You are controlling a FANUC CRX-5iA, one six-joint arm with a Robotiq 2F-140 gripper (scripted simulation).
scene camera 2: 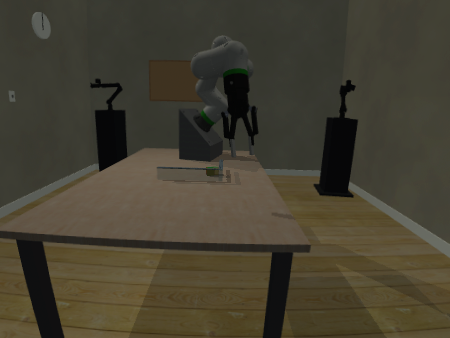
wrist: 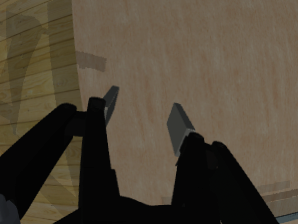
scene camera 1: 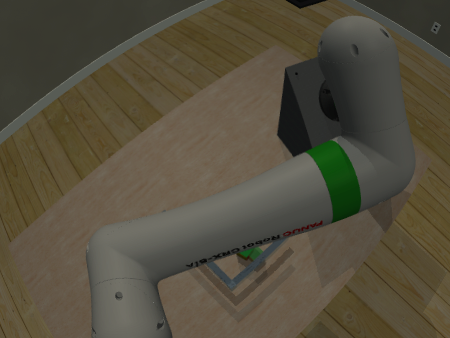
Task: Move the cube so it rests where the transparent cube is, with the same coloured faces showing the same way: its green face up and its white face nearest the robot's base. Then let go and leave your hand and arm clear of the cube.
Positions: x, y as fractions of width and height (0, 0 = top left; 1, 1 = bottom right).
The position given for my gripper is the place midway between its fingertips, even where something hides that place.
Note:
I see my gripper (scene camera 2: 0.54, 0.46).
My gripper also shows in the wrist view (wrist: 0.48, 0.48).

